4 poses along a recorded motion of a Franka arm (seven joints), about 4.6 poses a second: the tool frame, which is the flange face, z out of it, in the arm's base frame.
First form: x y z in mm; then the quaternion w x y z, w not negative.
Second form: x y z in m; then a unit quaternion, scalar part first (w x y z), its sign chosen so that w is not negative. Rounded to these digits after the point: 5 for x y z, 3 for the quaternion.
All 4 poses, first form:
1: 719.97, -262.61, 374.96, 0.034, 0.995, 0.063, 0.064
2: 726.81, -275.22, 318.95, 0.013, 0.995, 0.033, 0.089
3: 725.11, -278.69, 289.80, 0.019, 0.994, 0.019, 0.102
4: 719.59, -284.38, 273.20, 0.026, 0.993, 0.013, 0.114
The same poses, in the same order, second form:
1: 0.71997, -0.26261, 0.37496, 0.034, 0.995, 0.063, 0.064
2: 0.72681, -0.27522, 0.31895, 0.013, 0.995, 0.033, 0.089
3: 0.72511, -0.27869, 0.28980, 0.019, 0.994, 0.019, 0.102
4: 0.71959, -0.28438, 0.27320, 0.026, 0.993, 0.013, 0.114
